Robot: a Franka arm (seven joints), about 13 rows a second.
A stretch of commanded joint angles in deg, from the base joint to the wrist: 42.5 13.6 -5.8 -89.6 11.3 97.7 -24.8; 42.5 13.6 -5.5 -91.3 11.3 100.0 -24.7; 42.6 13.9 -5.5 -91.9 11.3 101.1 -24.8; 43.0 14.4 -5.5 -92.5 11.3 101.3 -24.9; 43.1 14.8 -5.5 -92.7 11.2 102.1 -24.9; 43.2 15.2 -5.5 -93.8 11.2 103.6 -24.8; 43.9 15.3 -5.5 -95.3 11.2 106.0 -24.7; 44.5 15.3 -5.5 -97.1 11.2 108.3 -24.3
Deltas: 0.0 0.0 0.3 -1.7 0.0 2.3 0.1; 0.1 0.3 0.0 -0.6 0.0 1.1 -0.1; 0.4 0.5 0.0 -0.6 0.0 0.2 -0.1; 0.1 0.4 0.0 -0.2 -0.1 0.8 0.0; 0.1 0.4 0.0 -1.1 0.0 1.5 0.1; 0.7 0.1 0.0 -1.5 0.0 2.4 0.1; 0.6 0.0 0.0 -1.8 0.0 2.3 0.4
